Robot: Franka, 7 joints.
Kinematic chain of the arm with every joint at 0, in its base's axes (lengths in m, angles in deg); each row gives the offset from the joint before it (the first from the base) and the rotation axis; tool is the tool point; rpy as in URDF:
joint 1: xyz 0 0 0.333 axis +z
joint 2: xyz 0 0 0 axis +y
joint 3: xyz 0 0 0.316 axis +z
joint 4: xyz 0.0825 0 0 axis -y
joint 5: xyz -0.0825 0 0.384 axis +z
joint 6: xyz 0 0 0 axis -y
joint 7: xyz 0.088 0 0 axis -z
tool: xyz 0 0 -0.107 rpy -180 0 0
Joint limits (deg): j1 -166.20..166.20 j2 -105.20..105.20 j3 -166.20..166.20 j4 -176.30..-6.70 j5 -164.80..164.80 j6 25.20..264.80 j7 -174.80..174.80
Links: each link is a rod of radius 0.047 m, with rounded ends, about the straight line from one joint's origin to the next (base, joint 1, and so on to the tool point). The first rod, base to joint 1, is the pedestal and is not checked.
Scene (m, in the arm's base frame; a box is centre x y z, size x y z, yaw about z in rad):
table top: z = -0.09
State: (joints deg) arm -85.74 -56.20 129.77 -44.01 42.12 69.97 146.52
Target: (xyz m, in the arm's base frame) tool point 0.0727 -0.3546 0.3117
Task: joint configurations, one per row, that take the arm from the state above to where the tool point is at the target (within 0.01 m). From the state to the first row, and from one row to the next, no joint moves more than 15 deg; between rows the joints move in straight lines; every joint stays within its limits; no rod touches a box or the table.
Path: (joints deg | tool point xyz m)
1: -97.23 -56.97 123.49 -57.07 38.60 70.33 146.52 | 0.4098 0.5744 0.3568
2: -108.73 -57.74 117.20 -70.12 35.08 70.69 146.52 | 0.5558 0.3701 0.3198
3: -120.22 -58.52 110.92 -83.18 31.56 71.05 146.52 | 0.6057 0.1318 0.2993
4: -131.72 -59.29 104.64 -96.24 28.05 71.41 146.52 | 0.5563 -0.0941 0.2928
5: -143.21 -60.06 98.35 -109.30 24.53 71.76 146.52 | 0.4260 -0.2655 0.2962
6: -154.71 -60.83 92.07 -122.35 21.01 72.12 146.52 | 0.2505 -0.3547 0.3042
7: -166.20 -61.60 85.79 -135.41 17.49 72.48 146.52 | 0.0727 -0.3546 0.3117

